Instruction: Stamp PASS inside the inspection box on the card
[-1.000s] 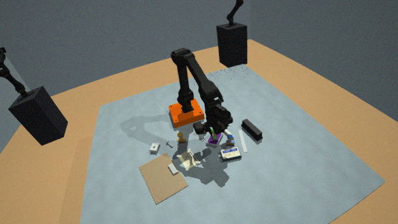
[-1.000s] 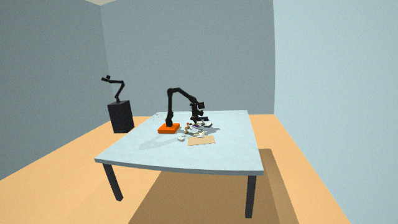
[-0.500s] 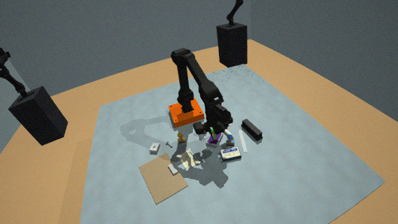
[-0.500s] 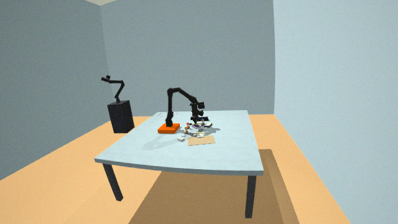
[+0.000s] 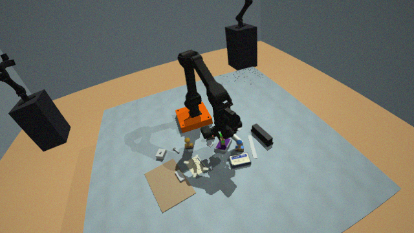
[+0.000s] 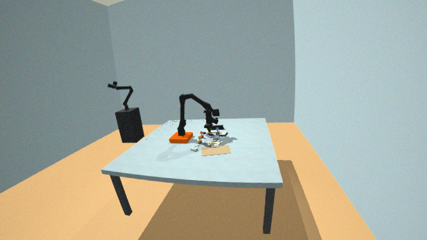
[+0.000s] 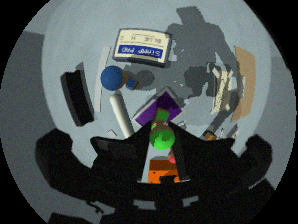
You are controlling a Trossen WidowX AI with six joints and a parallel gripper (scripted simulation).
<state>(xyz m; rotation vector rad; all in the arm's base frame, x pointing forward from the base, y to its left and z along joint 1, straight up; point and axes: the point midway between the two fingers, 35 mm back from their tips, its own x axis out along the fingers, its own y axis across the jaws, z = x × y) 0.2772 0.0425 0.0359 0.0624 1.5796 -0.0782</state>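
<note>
Right now my gripper tip is 4 cm above the purple ink pad. From my gripper tip the other things lie so: green stamp (right at my gripper tip); red-knobbed stamp (8 cm behind, 3 cm to the right, 2 cm below); marker (7 cm to the left, 4 cm behind, 3 cm below).
</note>
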